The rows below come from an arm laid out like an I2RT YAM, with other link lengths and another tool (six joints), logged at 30 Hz.
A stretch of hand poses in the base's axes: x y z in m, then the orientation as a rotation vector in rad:
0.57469 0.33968 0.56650 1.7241 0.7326 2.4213
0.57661 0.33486 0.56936 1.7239 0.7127 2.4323
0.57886 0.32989 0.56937 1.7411 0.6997 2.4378
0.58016 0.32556 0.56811 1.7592 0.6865 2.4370
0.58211 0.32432 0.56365 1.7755 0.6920 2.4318
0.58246 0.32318 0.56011 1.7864 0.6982 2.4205
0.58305 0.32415 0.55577 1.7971 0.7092 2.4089
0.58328 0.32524 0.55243 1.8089 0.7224 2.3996
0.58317 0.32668 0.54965 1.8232 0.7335 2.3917
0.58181 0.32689 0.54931 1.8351 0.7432 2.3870
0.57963 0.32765 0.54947 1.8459 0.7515 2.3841
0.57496 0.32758 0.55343 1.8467 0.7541 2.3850
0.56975 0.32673 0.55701 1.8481 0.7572 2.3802
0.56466 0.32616 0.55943 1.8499 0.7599 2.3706
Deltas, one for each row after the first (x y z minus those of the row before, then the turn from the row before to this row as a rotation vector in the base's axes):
0.00192 -0.00482 0.00286 0.0141 -0.0037 -0.0040
0.00225 -0.00497 0.00001 0.0140 0.0090 0.0014
0.00130 -0.00433 -0.00126 0.0107 0.0108 -0.0023
0.00195 -0.00124 -0.00446 0.0004 0.0118 0.0046
0.00035 -0.00114 -0.00354 -0.0053 0.0096 -0.0004
0.00059 0.00097 -0.00434 -0.0073 0.0099 0.0021
0.00023 0.00109 -0.00334 -0.0063 0.0103 0.0051
-0.00011 0.00144 -0.00278 -0.0037 0.0115 0.0056
-0.00136 0.00021 -0.00034 -0.0021 0.0092 0.0061
-0.00218 0.00076 0.00016 -0.0008 0.0080 0.0061
-0.00467 -0.00007 0.00396 -0.0001 0.0005 0.0022
-0.00521 -0.00085 0.00358 -0.0035 0.0021 -0.0007
-0.00509 -0.00057 0.00242 -0.0061 0.0032 -0.0036

